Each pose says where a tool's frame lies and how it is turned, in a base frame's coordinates. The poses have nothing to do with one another.
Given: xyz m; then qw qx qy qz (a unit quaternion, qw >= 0).
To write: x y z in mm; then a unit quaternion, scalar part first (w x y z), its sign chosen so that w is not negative. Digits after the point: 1 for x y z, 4 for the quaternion.
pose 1, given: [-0.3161 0.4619 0.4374 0.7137 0.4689 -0.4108 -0.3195]
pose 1, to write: [-316.1 461.9 437.4 0.7137 0.4689 -0.4108 -0.3195]
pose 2, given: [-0.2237 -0.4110 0.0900 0.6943 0.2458 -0.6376 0.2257]
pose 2, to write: [-223.7 -411.0 90.0 0.6943 0.2458 -0.6376 0.2257]
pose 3, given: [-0.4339 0.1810 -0.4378 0.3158 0.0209 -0.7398 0.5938]
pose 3, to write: [-433.9 181.0 -437.8 0.3158 0.0209 -0.7398 0.5938]
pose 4, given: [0.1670 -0.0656 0.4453 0.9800 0.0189 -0.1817 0.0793]
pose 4, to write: [167.0 -65.6 445.3 0.9800 0.0189 -0.1817 0.0793]
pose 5, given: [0.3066 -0.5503 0.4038 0.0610 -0.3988 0.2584 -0.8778]
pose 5, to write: [306.6 -550.3 403.8 0.0610 -0.3988 0.2584 -0.8778]
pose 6, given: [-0.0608 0.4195 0.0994 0.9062 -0.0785 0.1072 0.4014]
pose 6, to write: [-60.8 419.5 99.4 0.9062 -0.0785 0.1072 0.4014]
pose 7, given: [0.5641 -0.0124 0.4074 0.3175 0.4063 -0.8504 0.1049]
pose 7, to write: [564.1 -12.4 407.4 0.3175 0.4063 -0.8504 0.1049]
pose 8, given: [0.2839 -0.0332 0.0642 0.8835 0.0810 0.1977 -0.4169]
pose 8, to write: [283.9 -33.2 64.2 0.8835 0.0810 0.1977 -0.4169]
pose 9, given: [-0.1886 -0.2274 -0.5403 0.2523 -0.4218 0.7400 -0.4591]
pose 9, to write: [-188.6 -227.4 -540.3 0.2523 -0.4218 0.7400 -0.4591]
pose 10, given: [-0.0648 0.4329 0.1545 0.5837 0.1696 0.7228 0.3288]
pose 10, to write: [-64.8 432.9 154.5 0.5837 0.1696 0.7228 0.3288]
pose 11, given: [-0.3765 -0.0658 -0.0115 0.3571 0.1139 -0.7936 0.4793]
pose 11, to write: [-376.5 -65.8 -11.5 0.3571 0.1139 -0.7936 0.4793]
